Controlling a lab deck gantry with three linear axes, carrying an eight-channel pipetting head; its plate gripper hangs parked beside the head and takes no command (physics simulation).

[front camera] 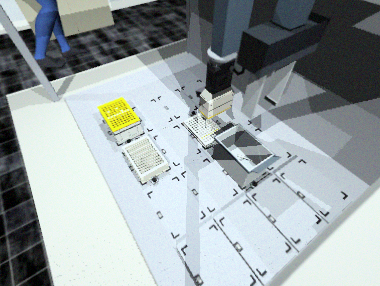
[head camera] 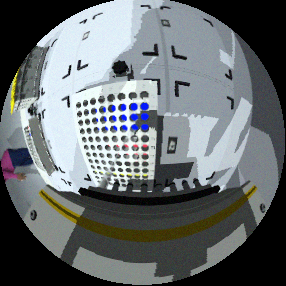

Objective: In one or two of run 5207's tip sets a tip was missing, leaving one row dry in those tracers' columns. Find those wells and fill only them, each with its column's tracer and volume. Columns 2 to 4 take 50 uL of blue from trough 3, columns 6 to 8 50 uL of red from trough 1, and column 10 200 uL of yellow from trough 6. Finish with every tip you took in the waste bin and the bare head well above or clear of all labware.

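The white well plate (front camera: 196, 128) (head camera: 115, 89) lies under the eight-channel head (front camera: 216, 103). In the head view several wells hold blue (head camera: 144, 106), some red (head camera: 145, 146) and some yellow (head camera: 144, 175); the far-left wells are too small or dark to read. A pale tip (head camera: 106, 179) seems to hang at the left end of the nozzle row, over the plate; the other nozzles look bare. The yellow tip rack (front camera: 119, 114) (head camera: 15, 91) stands at the left, the trough holder (front camera: 153, 173) (head camera: 42, 145) in front of it. The waste bin (front camera: 237, 171) is beside the plate. The parked plate gripper (front camera: 260, 107) has its paddles apart, with nothing between.
A dark gantry box (front camera: 272, 47) hangs right of the head. A black knob (head camera: 120, 67) stands beyond the plate's edge. A grey upright (front camera: 32, 52) is at the left. A person (front camera: 46, 30) (head camera: 16, 160) stands outside the deck.
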